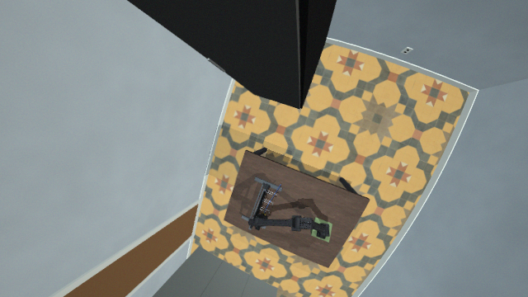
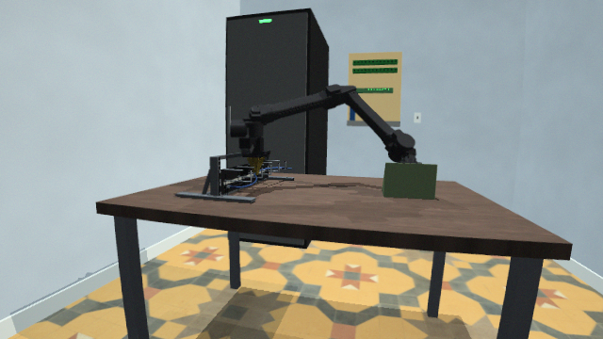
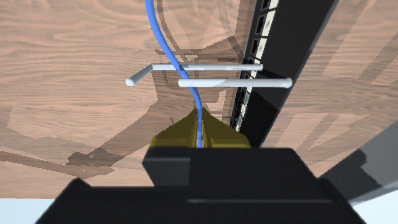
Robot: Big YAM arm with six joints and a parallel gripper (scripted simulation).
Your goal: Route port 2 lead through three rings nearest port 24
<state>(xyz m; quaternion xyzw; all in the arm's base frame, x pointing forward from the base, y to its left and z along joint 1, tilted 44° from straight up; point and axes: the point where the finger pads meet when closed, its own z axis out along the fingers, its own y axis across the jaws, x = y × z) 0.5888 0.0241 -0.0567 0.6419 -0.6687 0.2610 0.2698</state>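
Right now my hand is 70 mm short of the rack and 50 mm to the left of it.
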